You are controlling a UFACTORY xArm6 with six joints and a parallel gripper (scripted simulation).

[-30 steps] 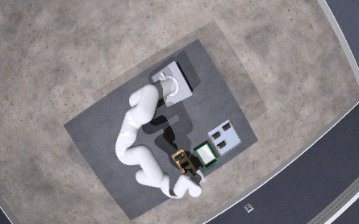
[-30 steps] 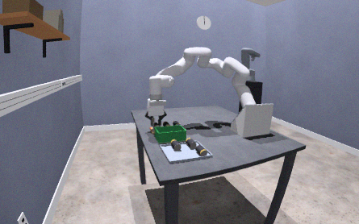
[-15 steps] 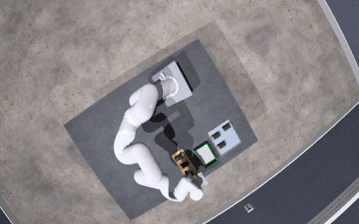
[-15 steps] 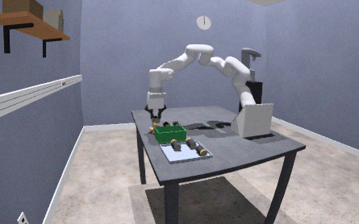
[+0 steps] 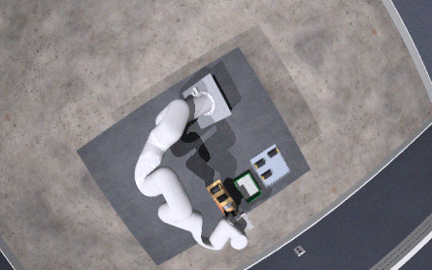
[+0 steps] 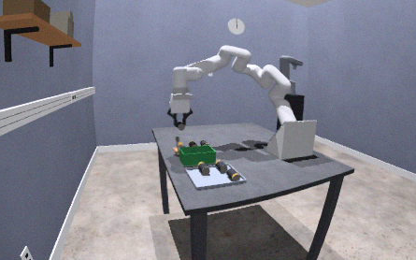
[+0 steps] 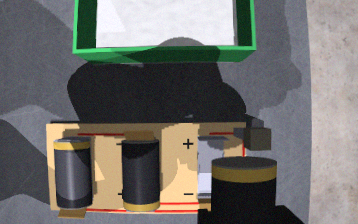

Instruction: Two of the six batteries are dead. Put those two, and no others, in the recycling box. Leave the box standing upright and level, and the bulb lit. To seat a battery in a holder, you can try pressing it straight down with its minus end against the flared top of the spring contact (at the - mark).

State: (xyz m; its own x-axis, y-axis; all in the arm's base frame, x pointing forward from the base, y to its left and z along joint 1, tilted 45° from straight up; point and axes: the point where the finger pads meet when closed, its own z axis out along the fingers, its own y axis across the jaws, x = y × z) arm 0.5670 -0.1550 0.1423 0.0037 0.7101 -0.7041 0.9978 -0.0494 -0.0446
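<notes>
Now: the grey tray 7 cm behind my hand, 35 cm to the left of it and 15 cm below it. Also, from my hand: green recycling box (5 cm behind, 17 cm to the left, 14 cm below).
</notes>
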